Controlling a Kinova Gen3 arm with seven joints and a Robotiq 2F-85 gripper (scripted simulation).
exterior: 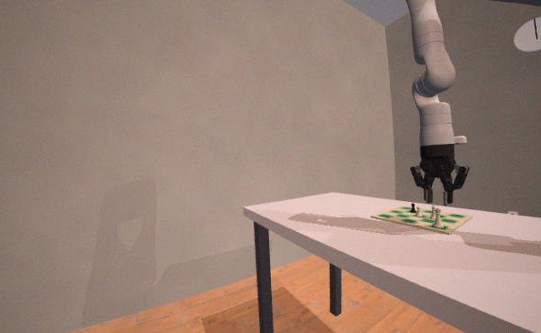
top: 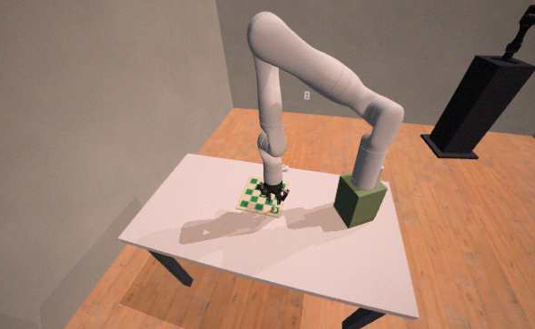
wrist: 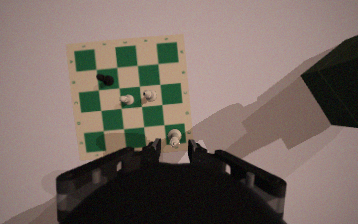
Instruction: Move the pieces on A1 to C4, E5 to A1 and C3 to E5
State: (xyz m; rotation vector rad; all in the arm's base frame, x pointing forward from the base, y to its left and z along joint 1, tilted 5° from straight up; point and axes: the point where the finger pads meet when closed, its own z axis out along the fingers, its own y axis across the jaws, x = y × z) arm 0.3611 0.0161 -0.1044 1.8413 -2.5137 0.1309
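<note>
My gripper is now 5 cm above the tall white piece. The rest, counted from my hand: black pawn 13 cm to the right, 9 cm ahead, 7 cm below; chessboard 9 cm to the right, 8 cm below, 6 cm ahead.
</note>
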